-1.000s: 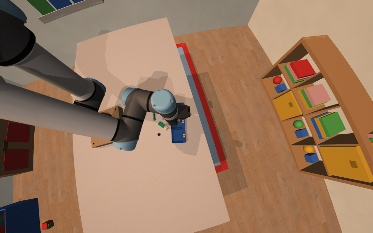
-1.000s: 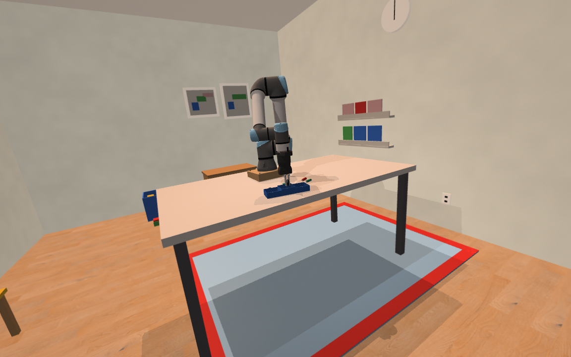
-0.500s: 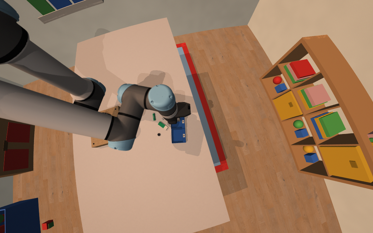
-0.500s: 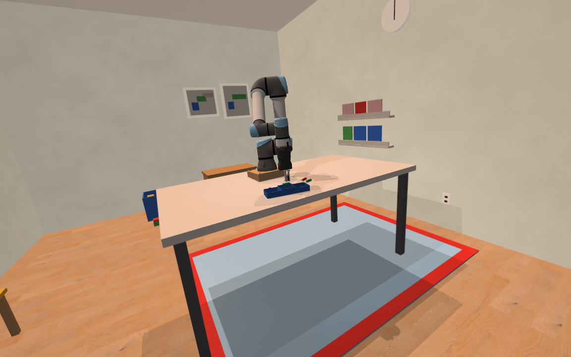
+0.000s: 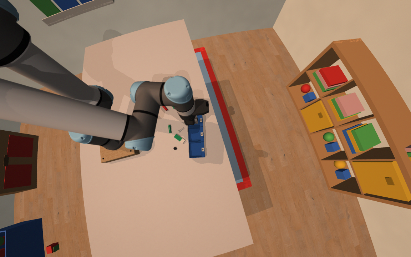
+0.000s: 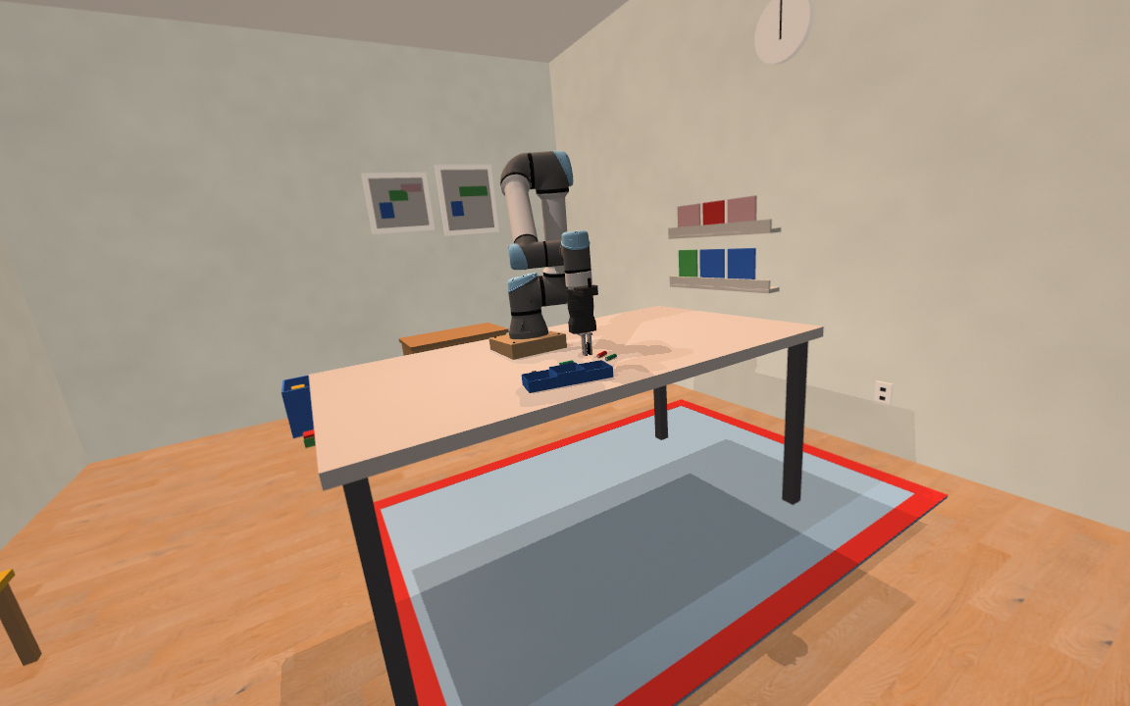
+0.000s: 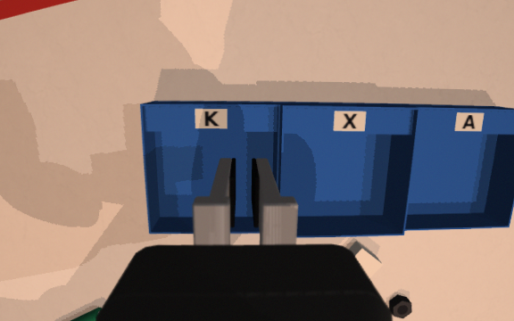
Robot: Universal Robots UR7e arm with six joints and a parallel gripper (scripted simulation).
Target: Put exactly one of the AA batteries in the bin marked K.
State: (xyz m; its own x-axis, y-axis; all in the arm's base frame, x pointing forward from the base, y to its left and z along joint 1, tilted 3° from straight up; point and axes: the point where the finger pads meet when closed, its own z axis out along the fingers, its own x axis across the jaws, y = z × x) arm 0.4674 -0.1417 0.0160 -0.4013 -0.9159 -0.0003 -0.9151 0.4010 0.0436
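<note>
Right now the green AA battery is 150 mm behind my hand, 50 mm to the left of it and 80 mm below it. Also, from my hand: green-and-white block: 120 mm behind, 40 mm to the right, 80 mm below; grey bolt: 100 mm behind, 10 mm to the left, 80 mm below; blue bin row: 30 mm behind, 60 mm to the right, 70 mm below.
</note>
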